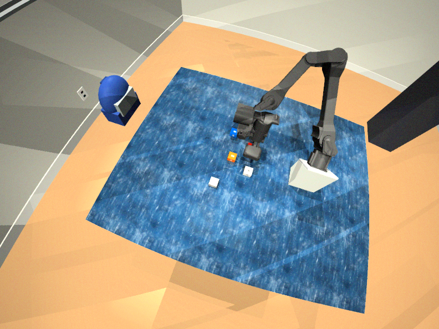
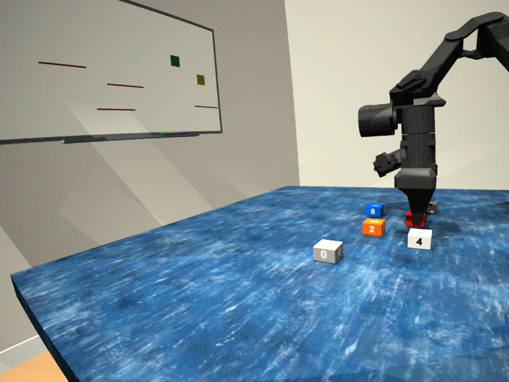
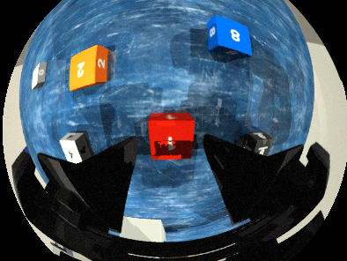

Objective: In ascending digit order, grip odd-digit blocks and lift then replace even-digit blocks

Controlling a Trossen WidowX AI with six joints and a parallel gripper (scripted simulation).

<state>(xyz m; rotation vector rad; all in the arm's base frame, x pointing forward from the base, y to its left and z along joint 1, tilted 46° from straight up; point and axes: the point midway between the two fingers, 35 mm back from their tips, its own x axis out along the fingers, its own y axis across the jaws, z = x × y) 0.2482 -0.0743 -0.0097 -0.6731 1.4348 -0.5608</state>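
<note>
Now: the red block right at my gripper tip. The rest, counted from my gripper tip: dark grey block: 1 cm behind, 10 cm to the right; then orange block: 6 cm ahead, 7 cm to the left; then blue block: 10 cm ahead, 4 cm to the right.
</note>
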